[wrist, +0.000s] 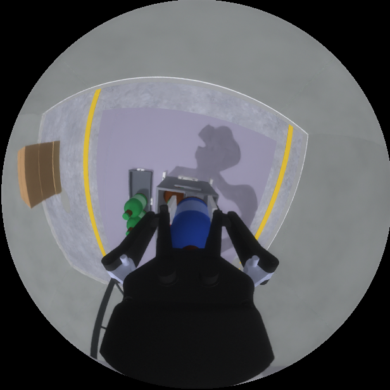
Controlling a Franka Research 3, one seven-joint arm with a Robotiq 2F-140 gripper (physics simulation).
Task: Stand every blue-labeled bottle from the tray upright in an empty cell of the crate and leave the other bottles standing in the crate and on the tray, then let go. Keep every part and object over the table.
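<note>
My gripper (191,201) is shut on a blue-labeled bottle (191,225), whose neck end points toward the camera. The bottle is over the grey crate (188,184), and it hides much of the crate. Whether the bottle's base is inside a cell cannot be seen. An orange-brown bottle (173,196) shows in the crate, just left of the held bottle. The dark grey tray (140,180) is left of the crate. Green bottles (134,206) (133,222) stand at the tray's near part, partly hidden by the left finger linkage.
A brown cardboard box (42,172) is at the far left by the table's edge. Yellow lines (87,165) (278,187) run along both sides of the table. The arm's shadow (220,150) falls beyond and right of the crate. A black cable (101,315) hangs at the lower left.
</note>
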